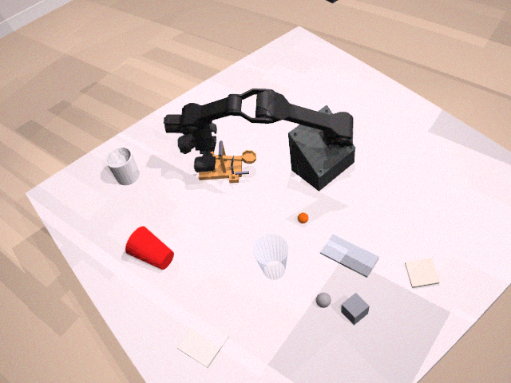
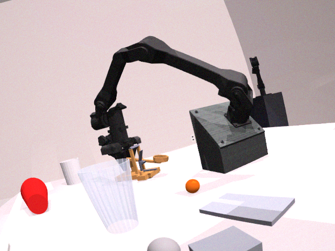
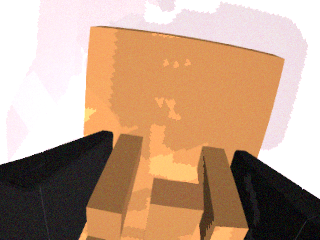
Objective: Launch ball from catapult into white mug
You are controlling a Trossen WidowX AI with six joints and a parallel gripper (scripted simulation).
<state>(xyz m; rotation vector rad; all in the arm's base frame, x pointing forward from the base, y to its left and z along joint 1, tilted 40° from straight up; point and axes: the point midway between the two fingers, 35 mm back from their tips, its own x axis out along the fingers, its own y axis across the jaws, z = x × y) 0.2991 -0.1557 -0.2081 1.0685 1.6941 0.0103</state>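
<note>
The orange ball lies 70 mm behind my gripper tip, 360 mm to the left of it and 20 mm below it. From my gripper tip the other things lie so: wooden catapult 50 mm behind, 60 mm to the left, 20 mm above; then white mug 220 mm ahead, 190 mm to the right; then clear ribbed cup 100 mm ahead, 420 mm to the left.
</note>
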